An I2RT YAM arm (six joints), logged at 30 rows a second.
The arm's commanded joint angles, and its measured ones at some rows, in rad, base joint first. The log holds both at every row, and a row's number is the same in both.
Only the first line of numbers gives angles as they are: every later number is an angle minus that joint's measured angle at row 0.
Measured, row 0:
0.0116 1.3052 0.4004 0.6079 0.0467 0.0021
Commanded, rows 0 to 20:
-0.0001 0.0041 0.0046 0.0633 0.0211 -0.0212
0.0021 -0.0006 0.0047 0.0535 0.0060 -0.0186
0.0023 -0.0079 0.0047 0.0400 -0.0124 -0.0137
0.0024 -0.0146 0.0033 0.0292 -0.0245 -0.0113
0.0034 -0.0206 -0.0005 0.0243 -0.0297 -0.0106
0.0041 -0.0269 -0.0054 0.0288 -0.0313 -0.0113
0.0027 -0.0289 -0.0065 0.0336 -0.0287 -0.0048
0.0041 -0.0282 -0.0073 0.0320 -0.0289 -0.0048
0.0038 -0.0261 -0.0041 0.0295 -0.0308 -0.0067
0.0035 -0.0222 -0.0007 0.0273 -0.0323 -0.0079
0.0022 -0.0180 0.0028 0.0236 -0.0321 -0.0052
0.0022 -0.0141 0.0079 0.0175 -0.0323 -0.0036
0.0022 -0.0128 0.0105 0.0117 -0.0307 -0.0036
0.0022 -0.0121 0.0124 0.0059 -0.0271 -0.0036
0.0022 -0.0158 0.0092 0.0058 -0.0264 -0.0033
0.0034 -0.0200 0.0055 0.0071 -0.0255 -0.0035
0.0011 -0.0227 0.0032 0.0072 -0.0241 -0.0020
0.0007 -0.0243 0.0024 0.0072 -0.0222 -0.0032
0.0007 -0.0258 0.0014 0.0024 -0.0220 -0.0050
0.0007 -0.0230 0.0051 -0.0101 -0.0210 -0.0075
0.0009 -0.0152 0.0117 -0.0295 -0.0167 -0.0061
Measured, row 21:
0.0008 -0.0194 0.0022 -0.0092 -0.0278 -0.0027
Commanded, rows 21 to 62:
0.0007 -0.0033 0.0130 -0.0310 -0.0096 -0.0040
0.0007 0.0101 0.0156 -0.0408 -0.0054 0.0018
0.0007 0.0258 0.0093 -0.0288 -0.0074 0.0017
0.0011 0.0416 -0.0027 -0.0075 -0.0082 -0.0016
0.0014 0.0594 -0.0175 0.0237 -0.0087 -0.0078
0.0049 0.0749 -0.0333 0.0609 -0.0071 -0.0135
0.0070 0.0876 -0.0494 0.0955 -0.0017 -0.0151
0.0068 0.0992 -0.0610 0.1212 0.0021 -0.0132
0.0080 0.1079 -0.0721 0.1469 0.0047 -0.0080
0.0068 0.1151 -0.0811 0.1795 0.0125 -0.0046
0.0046 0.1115 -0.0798 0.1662 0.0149 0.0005
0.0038 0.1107 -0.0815 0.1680 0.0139 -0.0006
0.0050 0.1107 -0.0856 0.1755 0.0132 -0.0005
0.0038 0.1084 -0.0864 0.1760 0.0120 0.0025
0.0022 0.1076 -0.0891 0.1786 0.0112 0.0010
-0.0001 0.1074 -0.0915 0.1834 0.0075 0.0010
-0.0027 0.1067 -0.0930 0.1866 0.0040 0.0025
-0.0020 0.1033 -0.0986 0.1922 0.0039 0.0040
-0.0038 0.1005 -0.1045 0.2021 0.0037 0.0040
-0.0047 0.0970 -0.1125 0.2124 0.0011 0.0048
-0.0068 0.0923 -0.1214 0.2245 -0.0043 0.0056
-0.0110 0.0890 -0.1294 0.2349 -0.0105 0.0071
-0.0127 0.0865 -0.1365 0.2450 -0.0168 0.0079
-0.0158 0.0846 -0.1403 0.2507 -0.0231 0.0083
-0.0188 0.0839 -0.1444 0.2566 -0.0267 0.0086
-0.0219 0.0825 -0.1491 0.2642 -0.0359 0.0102
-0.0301 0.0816 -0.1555 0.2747 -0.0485 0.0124
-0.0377 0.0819 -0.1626 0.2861 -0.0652 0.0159
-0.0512 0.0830 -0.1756 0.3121 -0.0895 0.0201
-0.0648 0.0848 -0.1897 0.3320 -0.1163 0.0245
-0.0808 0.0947 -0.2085 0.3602 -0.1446 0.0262
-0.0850 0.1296 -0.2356 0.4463 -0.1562 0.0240
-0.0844 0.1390 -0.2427 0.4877 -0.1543 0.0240
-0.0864 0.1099 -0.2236 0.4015 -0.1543 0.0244
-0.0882 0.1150 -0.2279 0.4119 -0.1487 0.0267
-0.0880 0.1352 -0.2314 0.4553 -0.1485 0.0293
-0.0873 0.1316 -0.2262 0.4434 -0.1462 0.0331
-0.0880 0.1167 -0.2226 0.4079 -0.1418 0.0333
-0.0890 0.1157 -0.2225 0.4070 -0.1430 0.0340
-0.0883 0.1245 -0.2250 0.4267 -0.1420 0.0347
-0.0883 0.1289 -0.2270 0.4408 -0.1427 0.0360
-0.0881 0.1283 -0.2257 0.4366 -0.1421 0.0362
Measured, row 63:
-0.0885 0.1248 -0.2278 0.3685 -0.1320 0.0244
